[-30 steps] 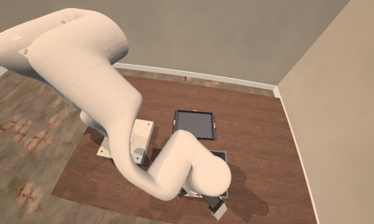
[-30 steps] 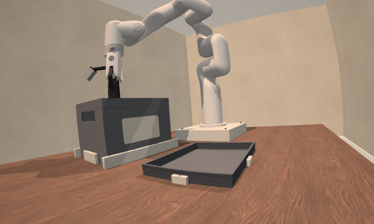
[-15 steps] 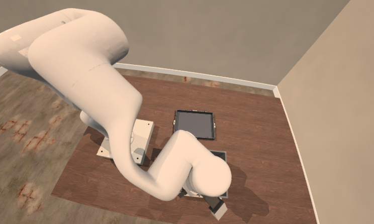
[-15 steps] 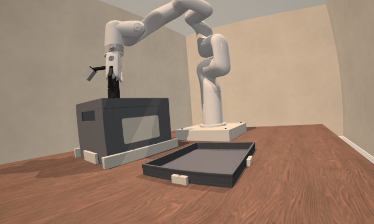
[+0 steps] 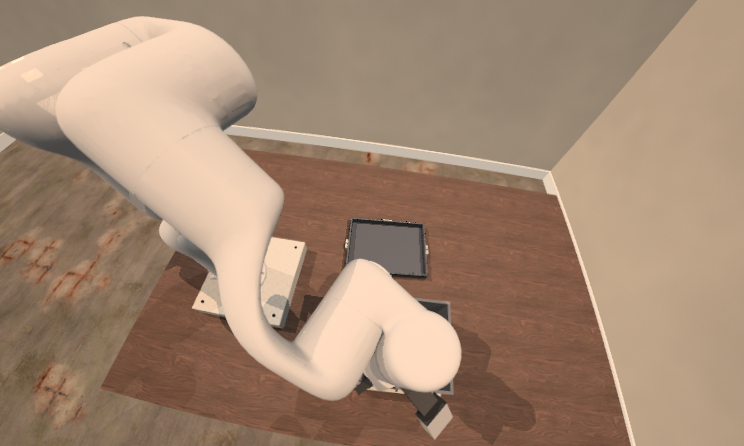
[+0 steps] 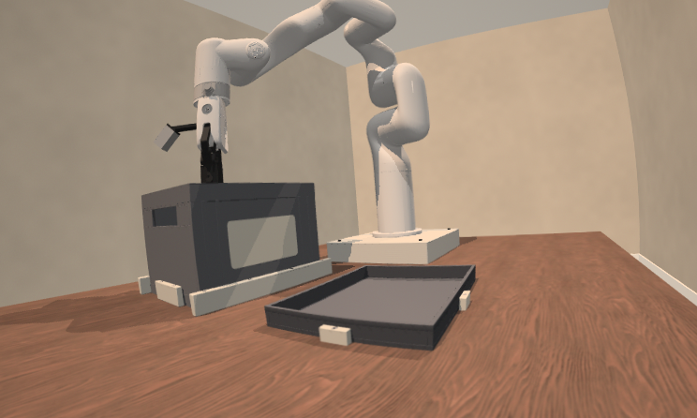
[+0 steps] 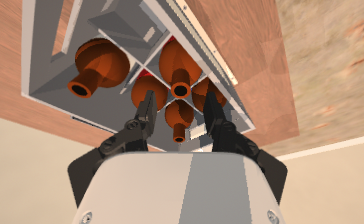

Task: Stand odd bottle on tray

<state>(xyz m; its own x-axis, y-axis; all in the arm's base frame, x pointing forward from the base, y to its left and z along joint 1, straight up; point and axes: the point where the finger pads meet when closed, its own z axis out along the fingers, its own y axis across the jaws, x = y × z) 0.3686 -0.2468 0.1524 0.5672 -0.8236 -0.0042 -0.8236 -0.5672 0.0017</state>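
Right now the dark grey crate is 1 cm ahead of my hand, 5 cm to the left of it and 11 cm below it. Round my hand: dark tray 5 cm ahead, 34 cm to the left, 19 cm below; then brown bottle 1 cm ahead, 9 cm to the left, 11 cm below.
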